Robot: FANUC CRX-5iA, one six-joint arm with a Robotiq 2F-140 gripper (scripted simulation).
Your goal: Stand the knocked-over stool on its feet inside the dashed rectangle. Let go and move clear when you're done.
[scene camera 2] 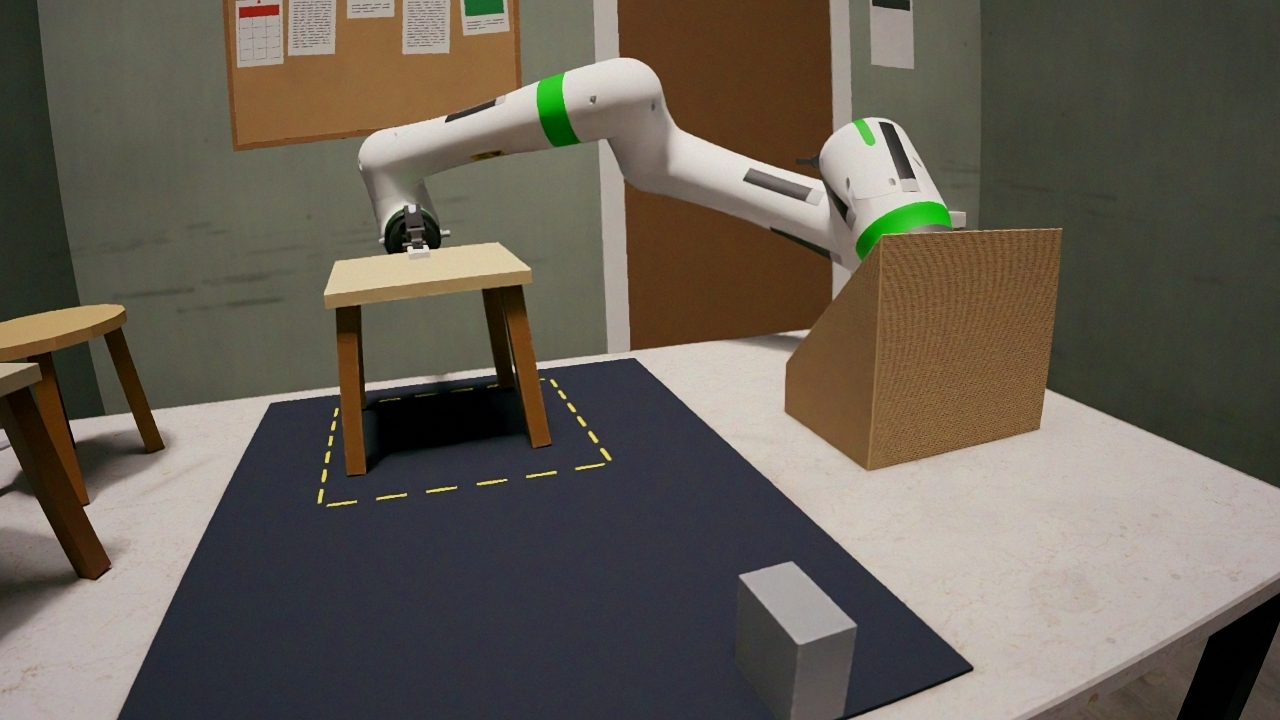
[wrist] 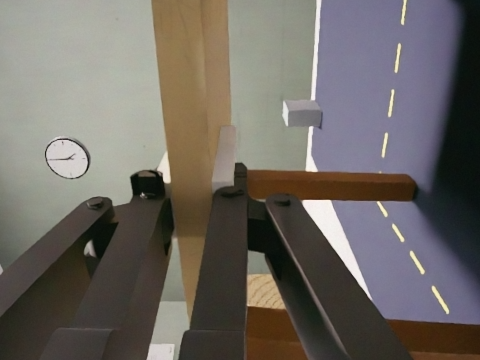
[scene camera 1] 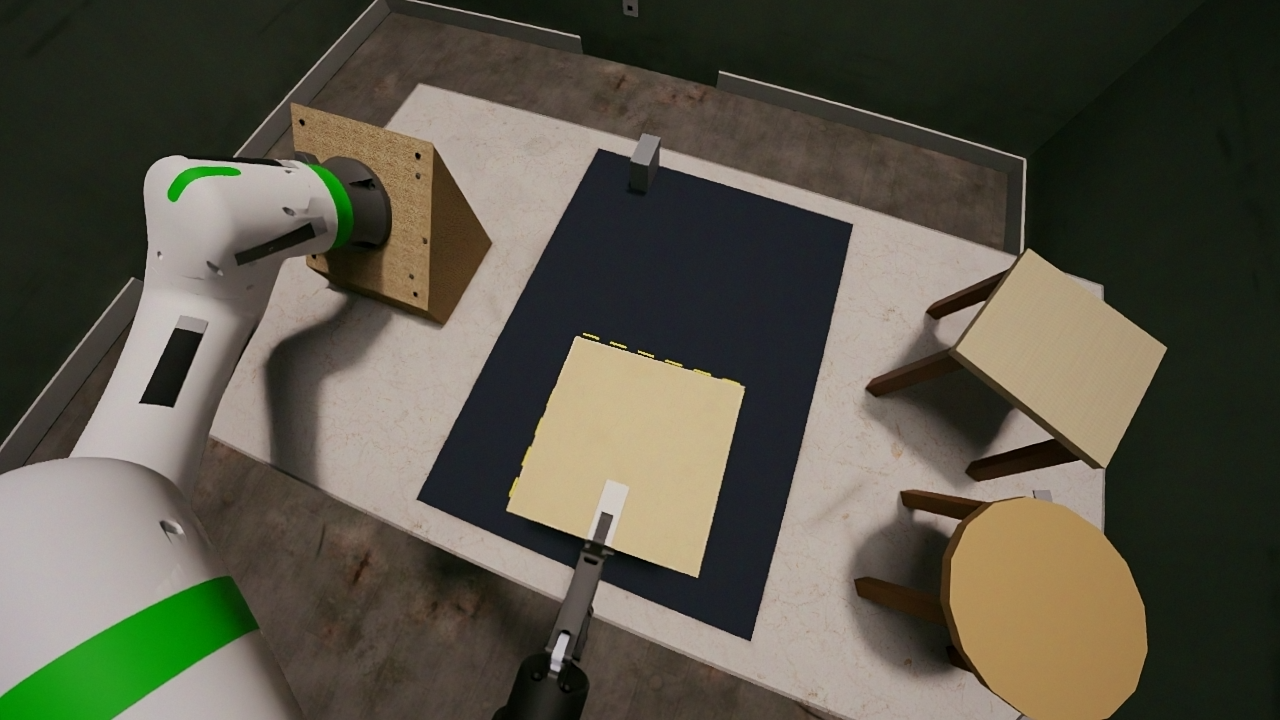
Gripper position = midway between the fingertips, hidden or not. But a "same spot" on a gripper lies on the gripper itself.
my gripper: scene camera 2; wrist 208, 149; scene camera 1
same spot on my gripper: (scene camera 1: 576, 610) = (scene camera 2: 411, 216)
same spot on dark mat: (scene camera 1: 743, 287) = (scene camera 2: 363, 604)
